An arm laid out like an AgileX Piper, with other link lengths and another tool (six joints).
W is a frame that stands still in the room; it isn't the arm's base.
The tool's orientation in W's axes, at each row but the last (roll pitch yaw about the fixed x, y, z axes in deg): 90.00 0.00 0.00; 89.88 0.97 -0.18; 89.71 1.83 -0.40; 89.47 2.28 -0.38; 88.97 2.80 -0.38; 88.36 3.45 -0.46; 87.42 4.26 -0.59; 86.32 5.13 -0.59; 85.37 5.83 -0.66; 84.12 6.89 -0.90; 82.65 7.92 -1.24; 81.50 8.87 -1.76
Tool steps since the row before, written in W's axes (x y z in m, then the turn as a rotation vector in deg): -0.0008 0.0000 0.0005 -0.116 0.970 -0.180; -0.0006 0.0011 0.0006 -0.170 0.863 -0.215; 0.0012 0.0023 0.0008 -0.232 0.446 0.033; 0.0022 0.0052 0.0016 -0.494 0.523 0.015; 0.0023 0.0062 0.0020 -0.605 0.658 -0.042; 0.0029 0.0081 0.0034 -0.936 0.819 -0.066; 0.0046 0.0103 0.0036 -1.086 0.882 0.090; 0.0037 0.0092 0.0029 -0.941 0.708 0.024; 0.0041 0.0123 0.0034 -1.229 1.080 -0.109; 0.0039 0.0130 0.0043 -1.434 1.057 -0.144; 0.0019 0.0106 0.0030 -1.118 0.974 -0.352; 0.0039 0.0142 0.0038 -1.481 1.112 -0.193
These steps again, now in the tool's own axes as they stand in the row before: -0.0008 0.0005 0.0000 -0.116 -0.180 -0.970; -0.0006 0.0006 -0.0011 -0.169 -0.216 -0.863; 0.0012 0.0008 -0.0023 -0.236 0.028 -0.444; 0.0021 0.0017 -0.0052 -0.498 0.000 -0.520; 0.0022 0.0022 -0.0062 -0.607 -0.060 -0.655; 0.0026 0.0038 -0.0080 -0.937 -0.099 -0.815; 0.0042 0.0044 -0.0102 -1.099 0.048 -0.870; 0.0033 0.0038 -0.0090 -0.947 -0.016 -0.701; 0.0036 0.0048 -0.0120 -1.224 -0.148 -1.081; 0.0032 0.0060 -0.0125 -1.423 -0.209 -1.061; 0.0012 0.0045 -0.0101 -1.079 -0.380 -1.006; 0.0028 0.0064 -0.0135 -1.467 -0.262 -1.117
